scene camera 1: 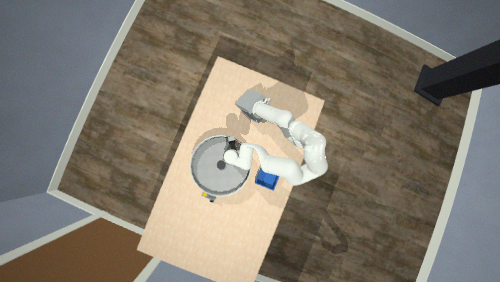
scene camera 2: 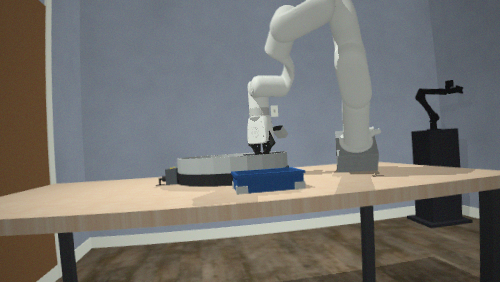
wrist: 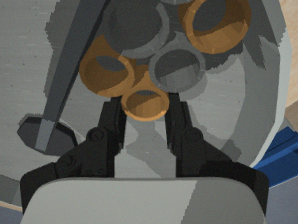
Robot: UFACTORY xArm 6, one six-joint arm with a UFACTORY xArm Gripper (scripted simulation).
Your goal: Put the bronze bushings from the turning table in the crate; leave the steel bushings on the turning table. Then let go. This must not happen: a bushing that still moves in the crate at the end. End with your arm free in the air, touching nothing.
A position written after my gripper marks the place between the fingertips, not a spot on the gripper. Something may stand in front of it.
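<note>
Here is my gripper (wrist: 145, 99), seen in the wrist view. I can see a steel bushing (wrist: 181, 78) too, and a bronze bushing (wrist: 102, 82), with another bronze bushing (wrist: 143, 108) in the same view. A grey turning table (wrist: 39, 39) is there as well.
</note>
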